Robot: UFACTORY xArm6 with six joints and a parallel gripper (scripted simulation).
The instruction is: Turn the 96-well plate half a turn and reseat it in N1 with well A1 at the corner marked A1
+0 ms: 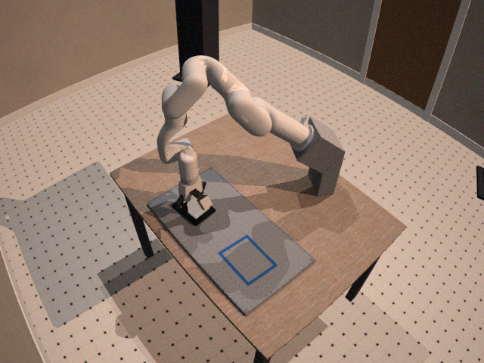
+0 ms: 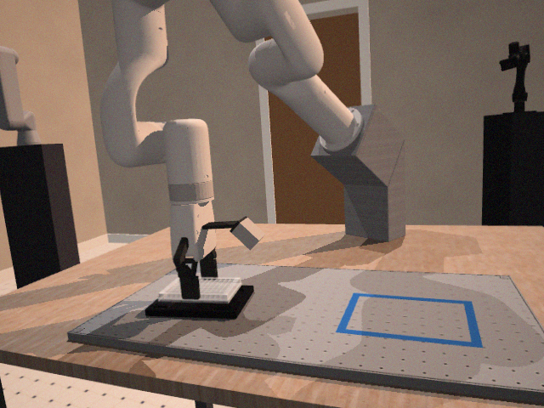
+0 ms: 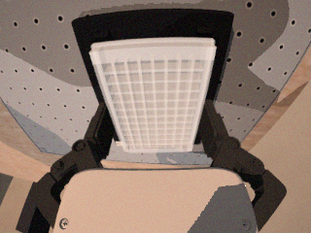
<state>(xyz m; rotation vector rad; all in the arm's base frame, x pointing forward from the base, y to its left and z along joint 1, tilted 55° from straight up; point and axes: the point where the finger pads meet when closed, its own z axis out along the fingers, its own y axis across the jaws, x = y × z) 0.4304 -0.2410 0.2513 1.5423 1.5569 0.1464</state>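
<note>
Now: hand 30 mm above the black plate nest N1. Round my hand: 96-well plate 10 mm below.
</note>
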